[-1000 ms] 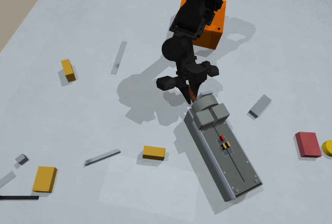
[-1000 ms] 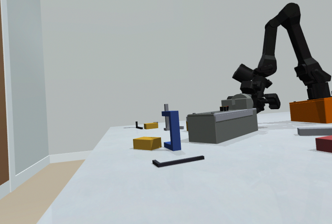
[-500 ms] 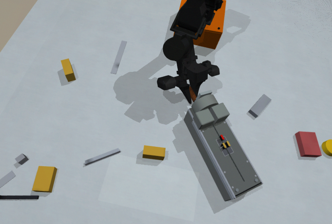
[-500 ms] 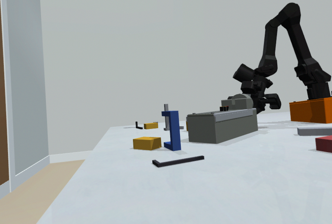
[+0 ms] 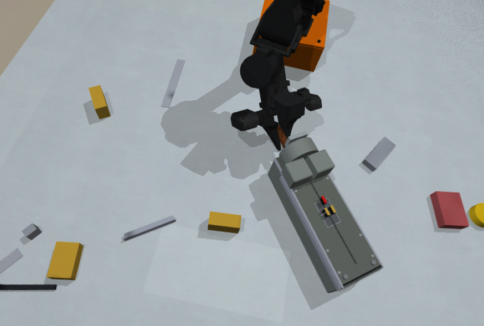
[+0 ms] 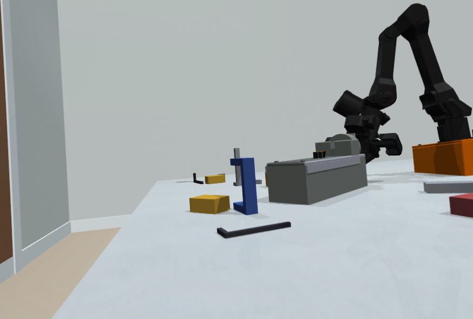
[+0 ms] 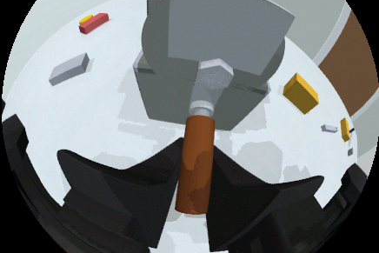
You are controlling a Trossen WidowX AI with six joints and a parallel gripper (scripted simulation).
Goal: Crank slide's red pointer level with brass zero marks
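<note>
My gripper tip is now 10 cm to the right of the red pointer, 10 cm short of it and 5 cm below it. The rest, counted from my gripper tip: brown handle 3 cm above, 1 cm to the right, 1 cm behind; grey block 21 cm to the left, 10 cm behind, 3 cm below; blue clamp 28 cm ahead, 26 cm to the left, 2 cm above.
</note>
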